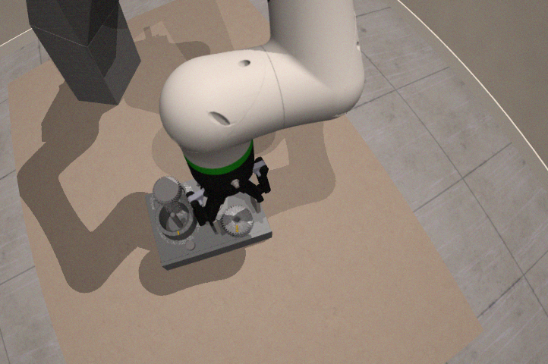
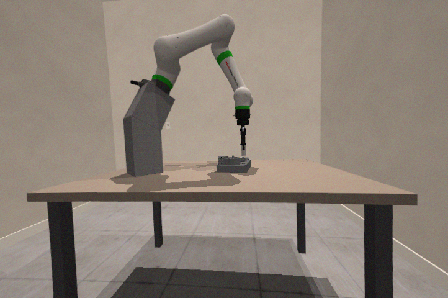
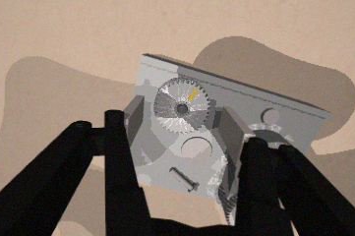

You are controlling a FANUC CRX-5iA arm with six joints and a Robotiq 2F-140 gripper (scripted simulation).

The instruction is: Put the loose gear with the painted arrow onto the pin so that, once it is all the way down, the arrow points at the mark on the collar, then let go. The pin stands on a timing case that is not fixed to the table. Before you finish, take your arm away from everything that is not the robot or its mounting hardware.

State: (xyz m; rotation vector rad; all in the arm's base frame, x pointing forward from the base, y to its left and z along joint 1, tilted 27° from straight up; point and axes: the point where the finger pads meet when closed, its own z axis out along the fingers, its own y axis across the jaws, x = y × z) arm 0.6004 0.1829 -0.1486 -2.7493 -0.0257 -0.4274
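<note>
Now: the gear 5 cm below my hand. Round my hand: round disc (6 cm behind, 3 cm to the right, 6 cm below); bolt (11 cm behind, 3 cm to the right, 6 cm below).
</note>
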